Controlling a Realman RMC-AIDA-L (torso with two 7-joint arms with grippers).
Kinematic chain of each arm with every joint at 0, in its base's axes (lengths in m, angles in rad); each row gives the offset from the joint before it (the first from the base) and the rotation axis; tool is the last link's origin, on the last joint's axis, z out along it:
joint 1: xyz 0 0 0.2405 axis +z
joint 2: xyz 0 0 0 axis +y
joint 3: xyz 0 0 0.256 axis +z
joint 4: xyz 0 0 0 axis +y
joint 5: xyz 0 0 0.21 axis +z
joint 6: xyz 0 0 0 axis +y
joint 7: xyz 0 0 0.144 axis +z
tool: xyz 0 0 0
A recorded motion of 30 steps. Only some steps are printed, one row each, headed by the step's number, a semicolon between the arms.
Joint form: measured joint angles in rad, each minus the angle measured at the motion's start. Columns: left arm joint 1, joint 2, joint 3, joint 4, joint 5, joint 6, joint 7; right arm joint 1, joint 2, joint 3, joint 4, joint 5, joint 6, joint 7.
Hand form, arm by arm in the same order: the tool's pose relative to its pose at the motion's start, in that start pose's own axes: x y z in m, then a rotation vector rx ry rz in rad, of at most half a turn. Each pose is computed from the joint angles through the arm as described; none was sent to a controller.
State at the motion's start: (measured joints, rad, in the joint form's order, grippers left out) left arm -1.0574 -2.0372 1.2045 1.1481 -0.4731 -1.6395 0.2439; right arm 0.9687 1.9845 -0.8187 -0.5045 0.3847 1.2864 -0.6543
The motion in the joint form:
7: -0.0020 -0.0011 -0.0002 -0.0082 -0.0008 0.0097 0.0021; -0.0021 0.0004 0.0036 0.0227 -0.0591 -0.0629 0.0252
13: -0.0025 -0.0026 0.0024 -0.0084 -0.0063 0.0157 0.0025; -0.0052 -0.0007 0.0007 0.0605 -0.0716 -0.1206 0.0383
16: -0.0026 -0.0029 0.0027 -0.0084 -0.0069 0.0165 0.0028; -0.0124 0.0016 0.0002 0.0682 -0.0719 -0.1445 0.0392
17: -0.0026 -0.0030 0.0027 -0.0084 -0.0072 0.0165 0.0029; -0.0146 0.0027 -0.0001 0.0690 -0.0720 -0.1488 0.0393
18: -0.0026 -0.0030 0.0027 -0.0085 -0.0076 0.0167 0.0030; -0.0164 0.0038 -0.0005 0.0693 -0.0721 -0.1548 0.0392
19: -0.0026 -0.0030 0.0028 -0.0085 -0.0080 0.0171 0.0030; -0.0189 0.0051 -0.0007 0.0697 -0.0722 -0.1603 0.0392
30: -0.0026 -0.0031 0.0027 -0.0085 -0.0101 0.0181 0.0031; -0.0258 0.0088 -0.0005 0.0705 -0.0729 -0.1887 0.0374
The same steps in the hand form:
7: 0.0009 0.0001 0.0015 -0.0014 0.0034 0.0003; 0.0032 -0.0114 0.0041 0.0698 0.0009 0.0186
13: 0.0019 0.0017 0.0020 -0.0057 0.0088 0.0037; 0.0071 -0.0171 0.0108 0.0978 -0.0055 0.0389
16: 0.0020 0.0019 0.0021 -0.0063 0.0096 0.0044; 0.0094 -0.0196 0.0138 0.1067 -0.0137 0.0467
17: 0.0020 0.0020 0.0021 -0.0067 0.0096 0.0046; 0.0101 -0.0200 0.0146 0.1081 -0.0149 0.0484
18: 0.0021 0.0020 0.0022 -0.0070 0.0098 0.0046; 0.0104 -0.0205 0.0152 0.1108 -0.0179 0.0492
19: 0.0021 0.0021 0.0022 -0.0073 0.0103 0.0047; 0.0111 -0.0210 0.0160 0.1129 -0.0201 0.0508
30: 0.0023 0.0023 0.0022 -0.0092 0.0118 0.0049; 0.0114 -0.0236 0.0179 0.1266 -0.0370 0.0533

